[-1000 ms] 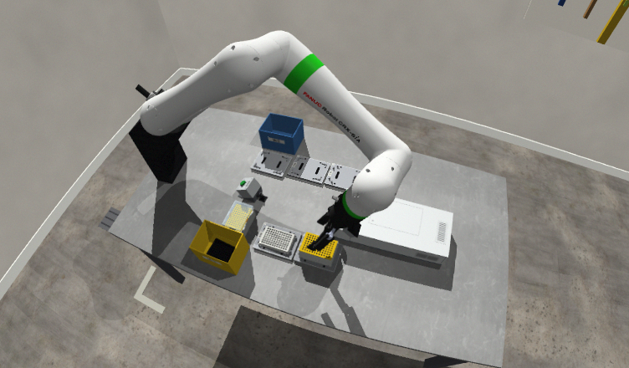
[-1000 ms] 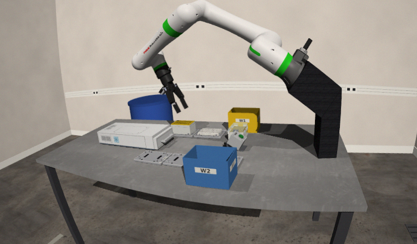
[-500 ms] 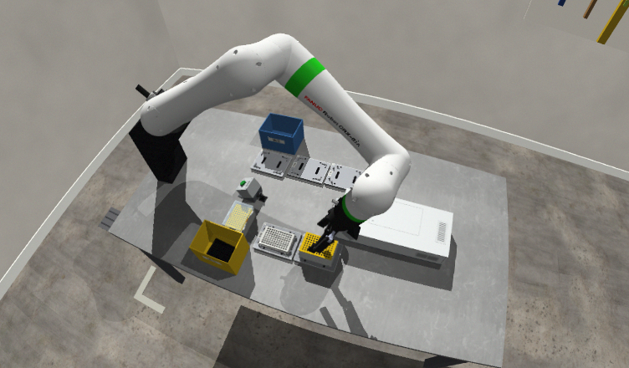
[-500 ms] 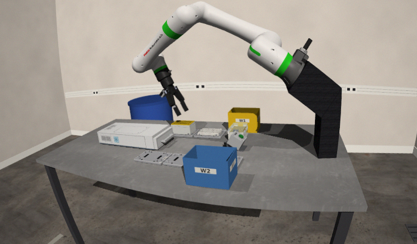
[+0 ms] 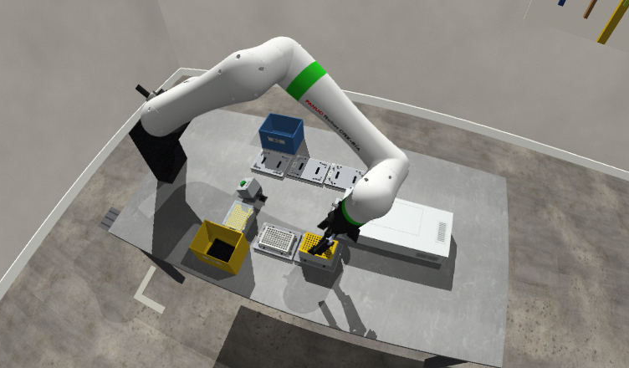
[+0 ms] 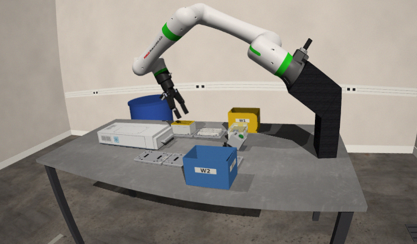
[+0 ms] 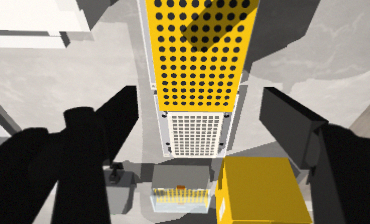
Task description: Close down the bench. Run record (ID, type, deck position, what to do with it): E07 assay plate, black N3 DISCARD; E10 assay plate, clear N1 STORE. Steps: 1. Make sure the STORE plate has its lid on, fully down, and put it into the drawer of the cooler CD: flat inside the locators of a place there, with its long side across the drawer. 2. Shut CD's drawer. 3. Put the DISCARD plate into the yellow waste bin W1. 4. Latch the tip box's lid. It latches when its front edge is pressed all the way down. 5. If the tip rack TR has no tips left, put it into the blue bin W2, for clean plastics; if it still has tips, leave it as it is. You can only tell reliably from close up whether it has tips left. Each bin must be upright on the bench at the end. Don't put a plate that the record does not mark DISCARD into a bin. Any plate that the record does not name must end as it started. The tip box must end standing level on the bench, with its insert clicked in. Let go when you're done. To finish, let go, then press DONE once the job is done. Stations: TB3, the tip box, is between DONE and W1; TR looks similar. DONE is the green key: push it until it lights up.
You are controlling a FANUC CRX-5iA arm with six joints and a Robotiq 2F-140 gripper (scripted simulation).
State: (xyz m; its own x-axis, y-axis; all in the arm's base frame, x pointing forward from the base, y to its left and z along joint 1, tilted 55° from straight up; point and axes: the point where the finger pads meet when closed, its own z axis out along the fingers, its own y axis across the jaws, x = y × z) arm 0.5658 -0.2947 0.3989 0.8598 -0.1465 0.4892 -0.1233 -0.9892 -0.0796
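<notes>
Right now the yellow tip rack TR is 1 cm behind my hand and 8 cm below it. Also, from my hand: clear lid 16 cm ahead, 16 cm to the left, 11 cm below; clear plate 16 cm ahead, 16 cm to the left, 11 cm below; white plate 17 cm behind, 3 cm to the left, 11 cm below.
</notes>
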